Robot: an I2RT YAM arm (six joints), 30 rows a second.
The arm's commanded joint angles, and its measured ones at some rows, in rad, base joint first. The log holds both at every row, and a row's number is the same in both.
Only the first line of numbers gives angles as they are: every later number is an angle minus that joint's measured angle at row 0.
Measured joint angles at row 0:
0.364 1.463 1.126 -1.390 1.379 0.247
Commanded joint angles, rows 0 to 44:
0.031 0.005 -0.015 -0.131 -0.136 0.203
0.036 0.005 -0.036 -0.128 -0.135 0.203
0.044 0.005 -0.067 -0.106 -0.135 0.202
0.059 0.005 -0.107 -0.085 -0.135 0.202
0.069 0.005 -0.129 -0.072 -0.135 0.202
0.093 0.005 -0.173 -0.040 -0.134 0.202
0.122 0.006 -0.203 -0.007 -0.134 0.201
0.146 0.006 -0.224 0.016 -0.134 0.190
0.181 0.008 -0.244 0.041 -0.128 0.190
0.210 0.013 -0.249 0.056 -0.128 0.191
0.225 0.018 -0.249 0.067 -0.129 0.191
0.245 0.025 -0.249 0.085 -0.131 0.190
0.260 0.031 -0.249 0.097 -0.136 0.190
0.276 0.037 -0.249 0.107 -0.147 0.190
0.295 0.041 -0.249 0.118 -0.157 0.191
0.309 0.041 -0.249 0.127 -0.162 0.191
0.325 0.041 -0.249 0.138 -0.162 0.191
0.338 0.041 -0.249 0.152 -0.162 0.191
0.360 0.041 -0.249 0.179 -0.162 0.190
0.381 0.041 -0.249 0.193 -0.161 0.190
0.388 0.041 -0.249 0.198 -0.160 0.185
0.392 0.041 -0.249 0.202 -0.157 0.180
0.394 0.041 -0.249 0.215 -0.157 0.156
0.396 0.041 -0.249 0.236 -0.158 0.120
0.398 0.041 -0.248 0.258 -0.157 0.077
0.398 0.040 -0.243 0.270 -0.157 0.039
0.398 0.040 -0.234 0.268 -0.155 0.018
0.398 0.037 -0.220 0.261 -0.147 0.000
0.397 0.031 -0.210 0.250 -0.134 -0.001
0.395 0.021 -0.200 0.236 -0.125 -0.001
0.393 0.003 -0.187 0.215 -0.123 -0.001
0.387 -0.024 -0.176 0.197 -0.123 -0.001
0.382 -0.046 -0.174 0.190 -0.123 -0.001
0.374 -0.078 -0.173 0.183 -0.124 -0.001
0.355 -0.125 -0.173 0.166 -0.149 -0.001
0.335 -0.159 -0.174 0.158 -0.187 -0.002
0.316 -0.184 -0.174 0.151 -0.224 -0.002
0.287 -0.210 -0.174 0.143 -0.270 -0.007
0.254 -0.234 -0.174 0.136 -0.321 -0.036
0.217 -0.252 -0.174 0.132 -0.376 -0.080
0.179 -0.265 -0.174 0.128 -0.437 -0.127
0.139 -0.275 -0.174 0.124 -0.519 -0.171
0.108 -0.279 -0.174 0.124 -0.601 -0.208
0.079 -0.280 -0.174 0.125 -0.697 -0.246
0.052 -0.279 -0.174 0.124 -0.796 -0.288
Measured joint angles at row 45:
0.138 -0.265 -0.190 0.126 -0.437 -0.120
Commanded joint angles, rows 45 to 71:
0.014 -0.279 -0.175 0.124 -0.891 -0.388
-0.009 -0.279 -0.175 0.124 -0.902 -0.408
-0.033 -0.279 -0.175 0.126 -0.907 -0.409
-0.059 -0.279 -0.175 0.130 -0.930 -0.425
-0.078 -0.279 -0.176 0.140 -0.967 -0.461
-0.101 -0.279 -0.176 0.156 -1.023 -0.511
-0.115 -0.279 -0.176 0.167 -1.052 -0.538
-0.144 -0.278 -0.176 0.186 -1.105 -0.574
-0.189 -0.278 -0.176 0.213 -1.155 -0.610
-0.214 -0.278 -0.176 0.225 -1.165 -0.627
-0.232 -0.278 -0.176 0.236 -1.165 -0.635
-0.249 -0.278 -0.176 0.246 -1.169 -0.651
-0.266 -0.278 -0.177 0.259 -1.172 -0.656
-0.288 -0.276 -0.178 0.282 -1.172 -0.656
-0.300 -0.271 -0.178 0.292 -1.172 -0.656
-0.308 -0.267 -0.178 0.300 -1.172 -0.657
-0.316 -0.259 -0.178 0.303 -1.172 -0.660
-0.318 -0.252 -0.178 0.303 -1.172 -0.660
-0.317 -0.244 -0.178 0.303 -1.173 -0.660
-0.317 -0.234 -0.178 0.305 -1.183 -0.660
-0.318 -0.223 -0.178 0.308 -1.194 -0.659
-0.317 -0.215 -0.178 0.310 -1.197 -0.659
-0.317 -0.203 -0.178 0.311 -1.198 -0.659
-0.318 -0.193 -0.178 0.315 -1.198 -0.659
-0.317 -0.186 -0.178 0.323 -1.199 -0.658
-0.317 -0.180 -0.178 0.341 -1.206 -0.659
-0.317 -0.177 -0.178 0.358 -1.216 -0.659
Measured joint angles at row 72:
-0.313 -0.220 -0.175 0.299 -1.146 -0.650
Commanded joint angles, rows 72 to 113:
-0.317 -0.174 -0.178 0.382 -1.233 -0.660
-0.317 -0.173 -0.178 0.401 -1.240 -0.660
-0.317 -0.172 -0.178 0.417 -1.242 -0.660
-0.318 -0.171 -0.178 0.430 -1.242 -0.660
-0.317 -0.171 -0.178 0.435 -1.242 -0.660
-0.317 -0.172 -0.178 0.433 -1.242 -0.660
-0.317 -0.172 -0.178 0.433 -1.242 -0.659
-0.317 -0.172 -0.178 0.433 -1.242 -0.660
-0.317 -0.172 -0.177 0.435 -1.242 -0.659
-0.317 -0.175 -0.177 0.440 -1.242 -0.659
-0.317 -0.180 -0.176 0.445 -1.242 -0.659
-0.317 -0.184 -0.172 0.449 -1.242 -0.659
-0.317 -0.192 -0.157 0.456 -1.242 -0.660
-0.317 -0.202 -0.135 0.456 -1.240 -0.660
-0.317 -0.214 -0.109 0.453 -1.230 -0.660
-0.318 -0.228 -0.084 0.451 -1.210 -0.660
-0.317 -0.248 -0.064 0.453 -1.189 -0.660
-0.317 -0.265 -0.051 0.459 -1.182 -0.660
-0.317 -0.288 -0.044 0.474 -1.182 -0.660
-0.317 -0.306 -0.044 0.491 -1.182 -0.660
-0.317 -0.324 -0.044 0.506 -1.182 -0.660
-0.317 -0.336 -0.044 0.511 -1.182 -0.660
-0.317 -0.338 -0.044 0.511 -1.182 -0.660
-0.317 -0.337 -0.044 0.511 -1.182 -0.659
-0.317 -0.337 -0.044 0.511 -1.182 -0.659
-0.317 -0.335 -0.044 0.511 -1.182 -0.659
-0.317 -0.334 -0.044 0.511 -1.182 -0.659
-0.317 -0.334 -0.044 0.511 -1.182 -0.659
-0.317 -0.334 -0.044 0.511 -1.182 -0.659
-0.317 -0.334 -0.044 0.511 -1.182 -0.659
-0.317 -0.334 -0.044 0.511 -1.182 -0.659
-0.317 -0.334 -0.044 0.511 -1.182 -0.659
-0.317 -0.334 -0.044 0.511 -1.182 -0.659
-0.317 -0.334 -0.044 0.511 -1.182 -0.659
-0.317 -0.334 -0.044 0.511 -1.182 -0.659
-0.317 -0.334 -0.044 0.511 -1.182 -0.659
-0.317 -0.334 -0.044 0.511 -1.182 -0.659
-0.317 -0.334 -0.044 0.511 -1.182 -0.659
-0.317 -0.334 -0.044 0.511 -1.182 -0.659
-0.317 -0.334 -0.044 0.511 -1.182 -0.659
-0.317 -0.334 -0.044 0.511 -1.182 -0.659
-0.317 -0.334 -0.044 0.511 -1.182 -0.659
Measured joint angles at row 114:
-0.313 -0.334 -0.054 0.509 -1.195 -0.658
